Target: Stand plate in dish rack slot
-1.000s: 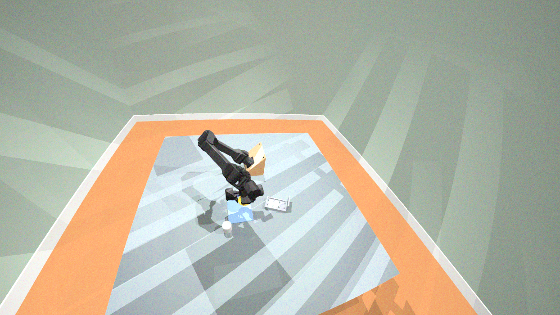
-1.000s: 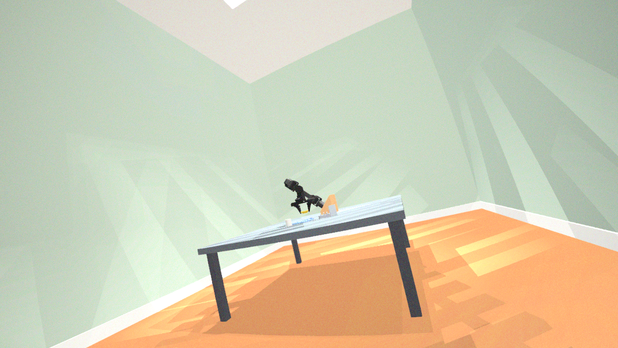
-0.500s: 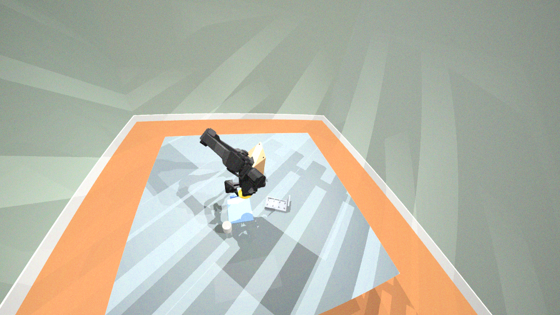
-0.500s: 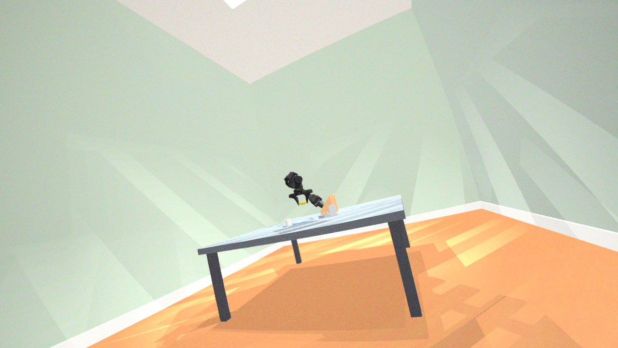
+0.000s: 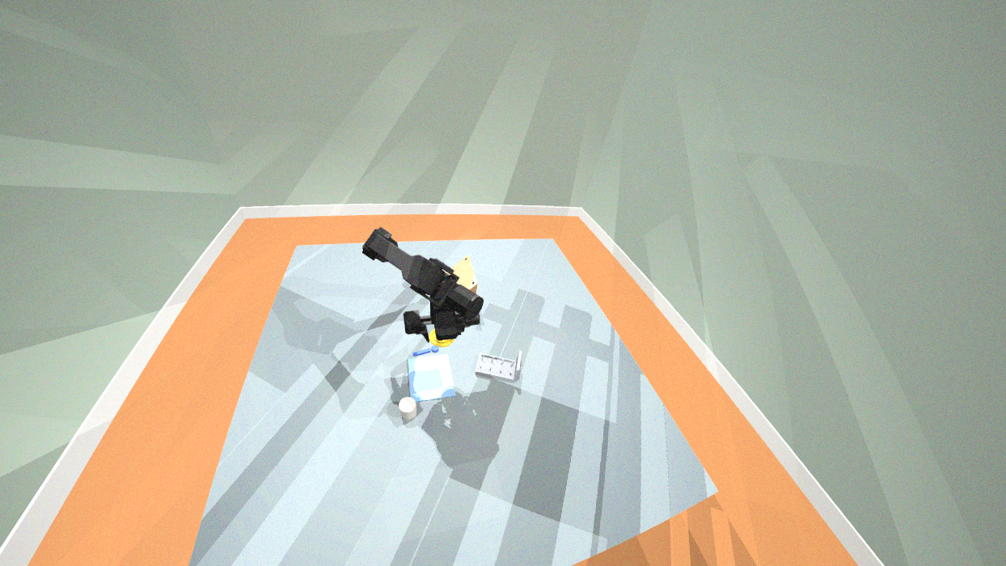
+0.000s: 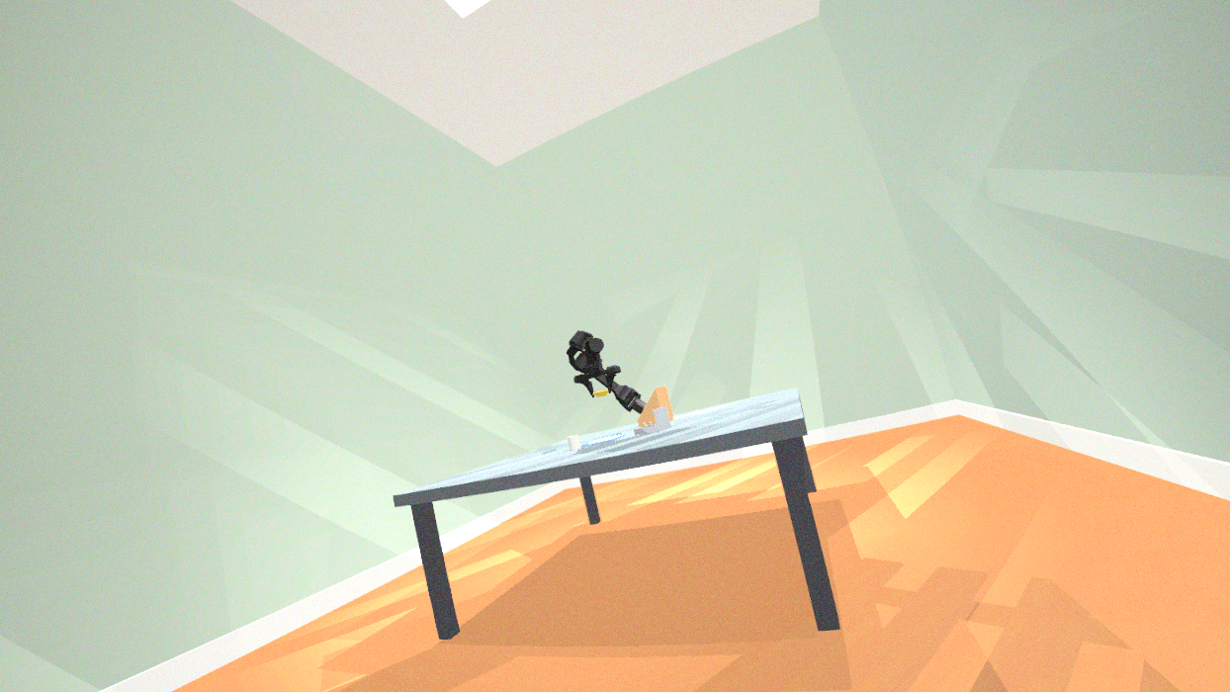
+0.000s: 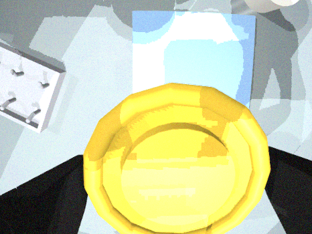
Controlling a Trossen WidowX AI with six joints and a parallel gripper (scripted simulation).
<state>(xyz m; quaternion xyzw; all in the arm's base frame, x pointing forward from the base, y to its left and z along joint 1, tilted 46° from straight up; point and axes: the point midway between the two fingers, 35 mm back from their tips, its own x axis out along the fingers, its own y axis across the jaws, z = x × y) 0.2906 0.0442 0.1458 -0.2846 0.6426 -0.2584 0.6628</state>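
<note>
Now: gripper tip 180 mm to the right of the grey dish rack, 150 mm above it and 20 mm short of it. Round my gripper tip: yellow plate: 10 mm above; white cup: 150 mm below, 110 mm to the right, 110 mm ahead; light blue mat: 170 mm below, 30 mm to the right, 10 mm ahead.
</note>
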